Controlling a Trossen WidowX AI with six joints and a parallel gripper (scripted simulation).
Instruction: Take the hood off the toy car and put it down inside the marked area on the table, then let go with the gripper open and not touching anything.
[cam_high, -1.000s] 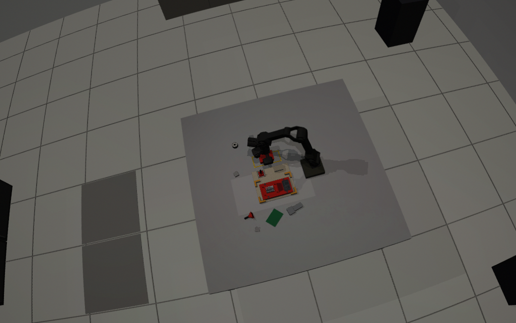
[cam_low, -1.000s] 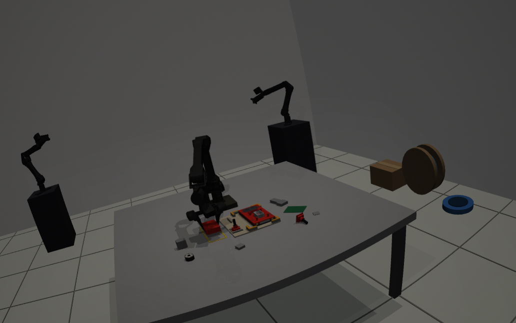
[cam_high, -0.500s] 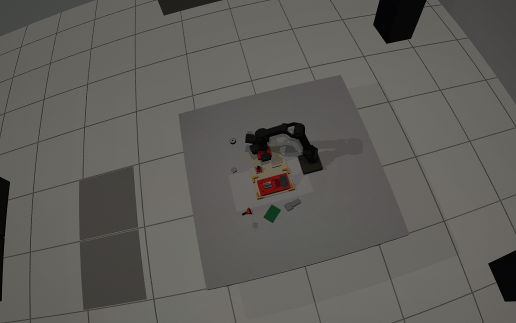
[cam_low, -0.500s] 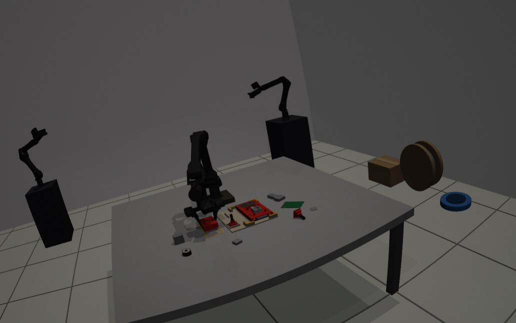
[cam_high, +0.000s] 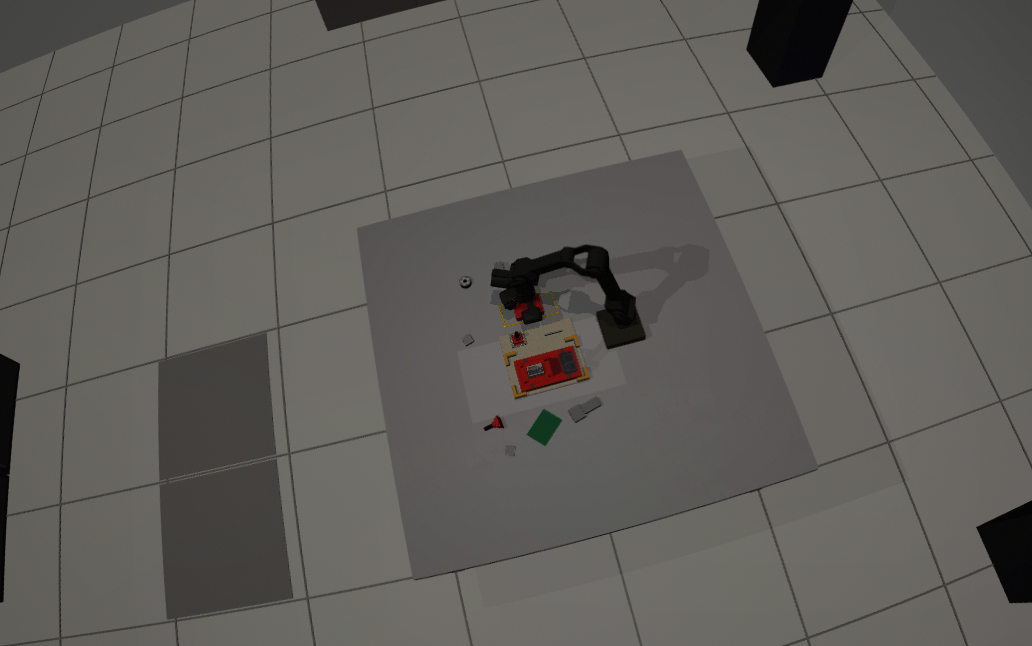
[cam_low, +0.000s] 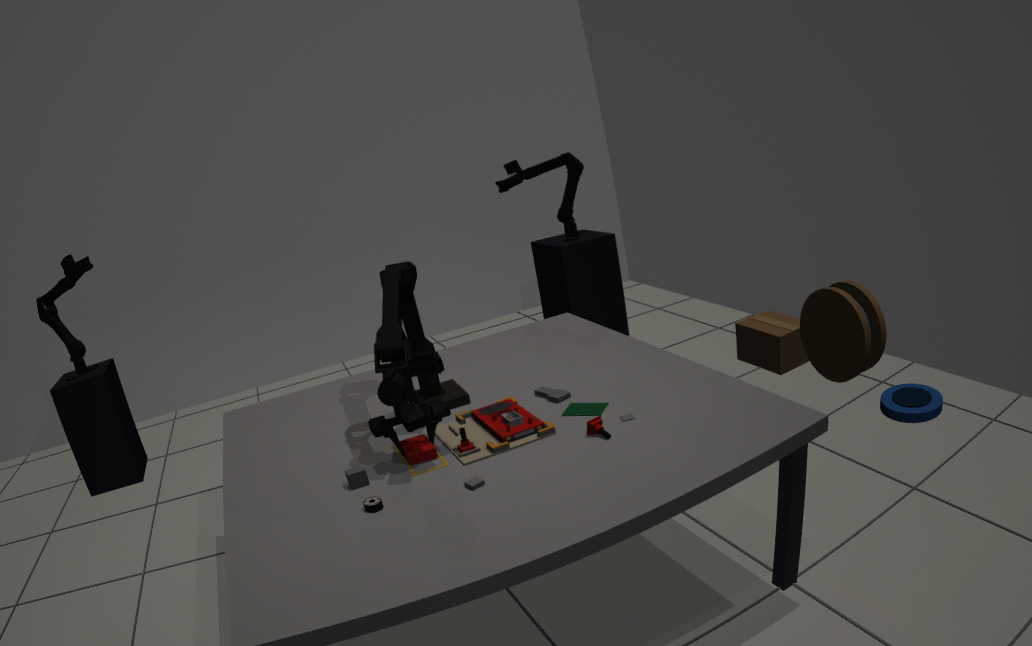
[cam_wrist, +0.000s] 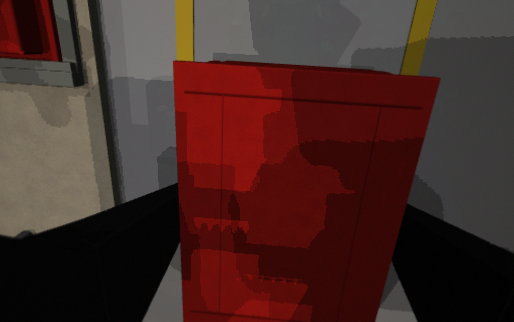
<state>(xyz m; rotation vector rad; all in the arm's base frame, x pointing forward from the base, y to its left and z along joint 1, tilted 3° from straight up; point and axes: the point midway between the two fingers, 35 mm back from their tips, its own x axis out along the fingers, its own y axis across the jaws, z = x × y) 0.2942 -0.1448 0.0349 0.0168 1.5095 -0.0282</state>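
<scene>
The red hood is 10 mm above my gripper tip. Round my gripper tip: grey cube: 50 mm ahead, 170 mm to the right, 10 mm above; green plate: 60 mm ahead, 410 mm to the left, 10 mm below.
</scene>
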